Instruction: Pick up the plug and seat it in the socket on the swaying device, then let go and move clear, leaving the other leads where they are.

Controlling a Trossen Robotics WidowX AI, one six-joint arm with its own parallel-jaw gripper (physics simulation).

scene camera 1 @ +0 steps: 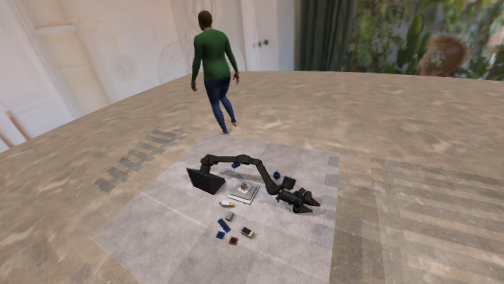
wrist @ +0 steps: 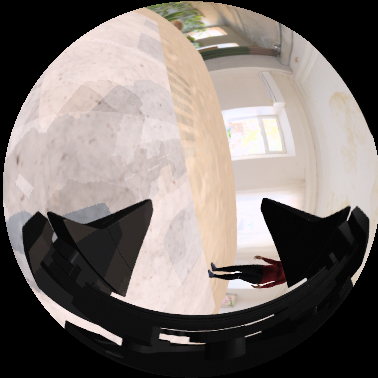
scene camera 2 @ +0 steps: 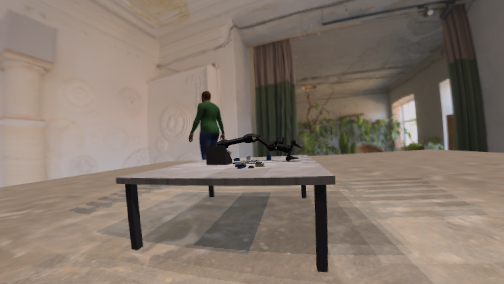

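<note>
My gripper (scene camera 1: 315, 207) (scene camera 2: 299, 153) (wrist: 208, 204) is open, with nothing between its fingers. It is low over the right part of the table, to the right of the device. The device (scene camera 1: 238, 195) is a light grey plate with a small grey block (scene camera 1: 244, 186) on top, near the arm's base; which part is the socket is too small to tell. A white piece with a yellow end (scene camera 1: 227, 203) lies in front of the device, and a small grey piece (scene camera 1: 229, 216) lies nearer the camera. I cannot tell which piece is the plug. None of these pieces show in the wrist view.
A long blue piece (scene camera 1: 223, 225), a small blue piece (scene camera 1: 220, 234), an orange-brown piece (scene camera 1: 233, 241) and a beige-and-black block (scene camera 1: 247, 232) lie in front. Blue pieces (scene camera 1: 235, 165) (scene camera 1: 276, 175) lie behind the arm. A green-shirted person (scene camera 1: 215, 55) (scene camera 2: 207, 120) stands beyond the table (scene camera 2: 225, 180).
</note>
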